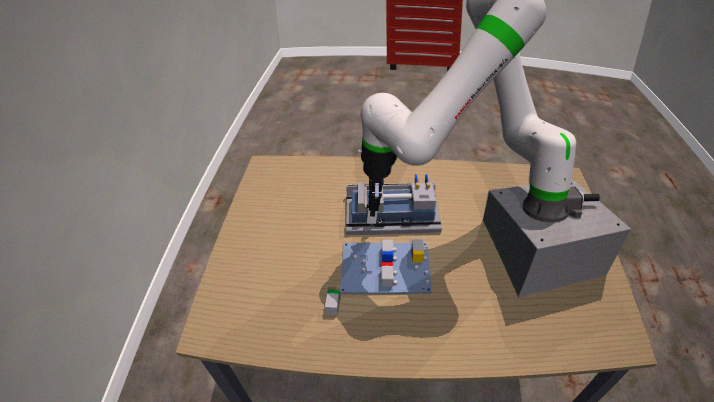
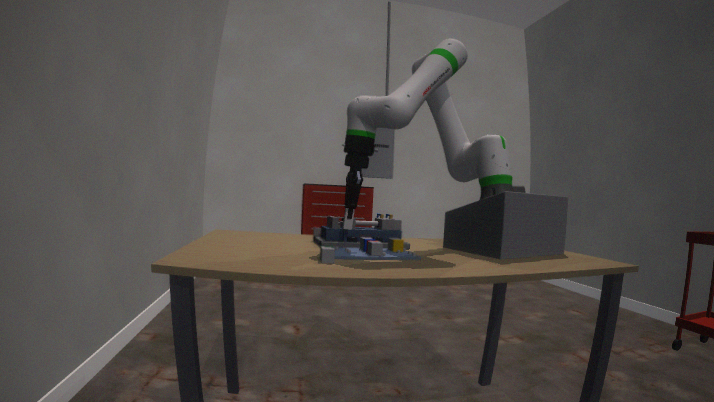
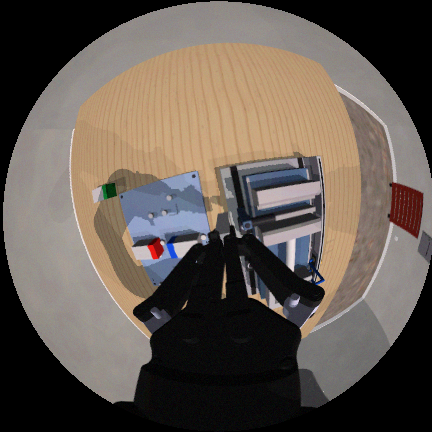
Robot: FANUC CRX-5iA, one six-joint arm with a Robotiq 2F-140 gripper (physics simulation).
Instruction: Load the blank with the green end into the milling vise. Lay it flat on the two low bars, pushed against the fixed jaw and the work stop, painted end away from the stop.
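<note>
The blank with the green end (image 1: pixel 331 302) (image 2: pixel 327 255) (image 3: pixel 108 191) lies on the table by the near left corner of the blue plate, its green end toward the vise side. The milling vise (image 1: pixel 424 197) (image 3: pixel 285 195) stands behind the plate; its left jaw (image 1: pixel 362 197) and the jaw on the rod stand apart, with a gap between them. My gripper (image 1: pixel 373 212) (image 2: pixel 349 219) (image 3: pixel 224 220) is shut and empty, pointing down with its light tips low at the near side of the vise, by the jaw gap. The two low bars and the work stop are hard to make out behind the fingers.
The blue plate (image 1: pixel 350 280) (image 3: pixel 185 190) holds pegs and blanks with a blue end (image 1: pixel 387 256), a red end (image 1: pixel 387 276) and a yellow end (image 1: pixel 418 256). The robot's grey base block (image 1: pixel 560 260) (image 2: pixel 535 225) stands at the right. A red cabinet (image 1: pixel 424 36) stands beyond the table.
</note>
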